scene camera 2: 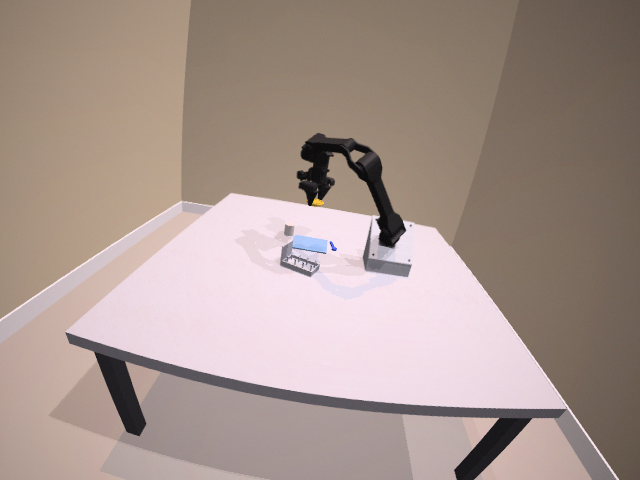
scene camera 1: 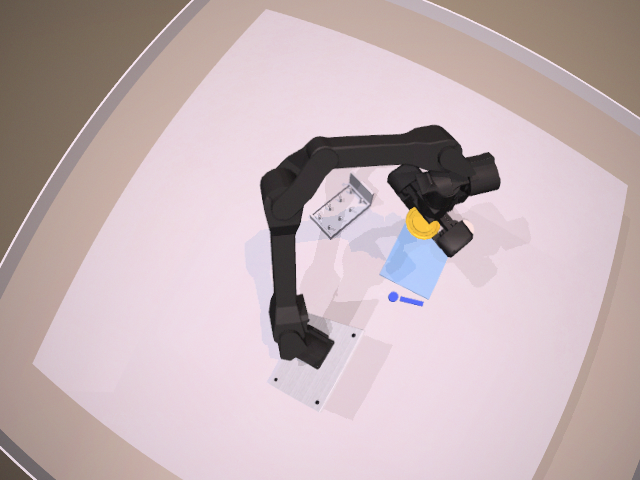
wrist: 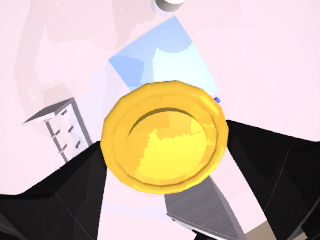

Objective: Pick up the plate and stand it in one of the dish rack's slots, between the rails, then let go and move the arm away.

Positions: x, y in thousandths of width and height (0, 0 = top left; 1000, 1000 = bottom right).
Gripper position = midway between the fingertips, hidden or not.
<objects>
My gripper shows in scene camera 2 (491, 426), in scene camera 1 (660, 466) and in the wrist view (514, 573).
</objects>
